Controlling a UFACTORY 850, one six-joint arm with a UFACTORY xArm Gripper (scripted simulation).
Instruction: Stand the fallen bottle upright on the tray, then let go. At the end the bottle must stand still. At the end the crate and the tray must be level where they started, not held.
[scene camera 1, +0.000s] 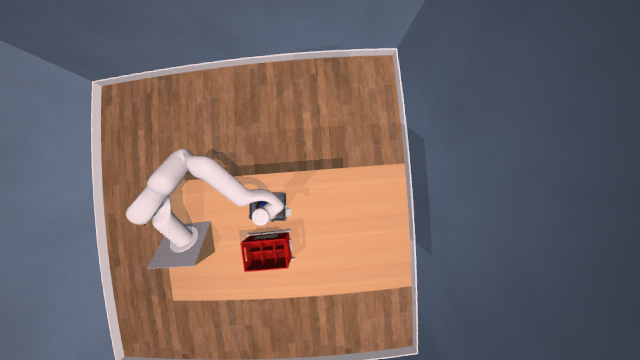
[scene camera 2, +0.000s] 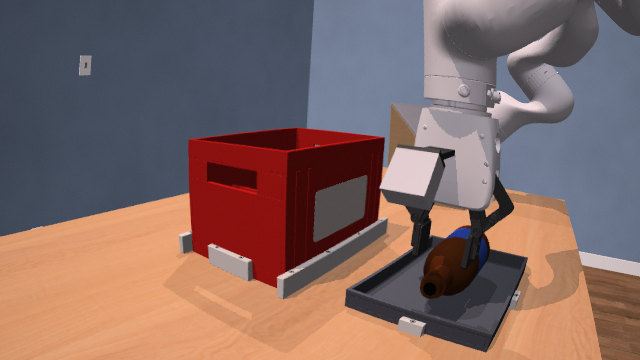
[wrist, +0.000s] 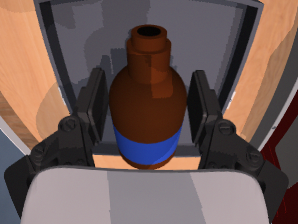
Labels:
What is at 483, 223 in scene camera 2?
My gripper.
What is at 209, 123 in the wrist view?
My gripper.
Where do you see a red crate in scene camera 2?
308, 200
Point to a bottle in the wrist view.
At 147, 99

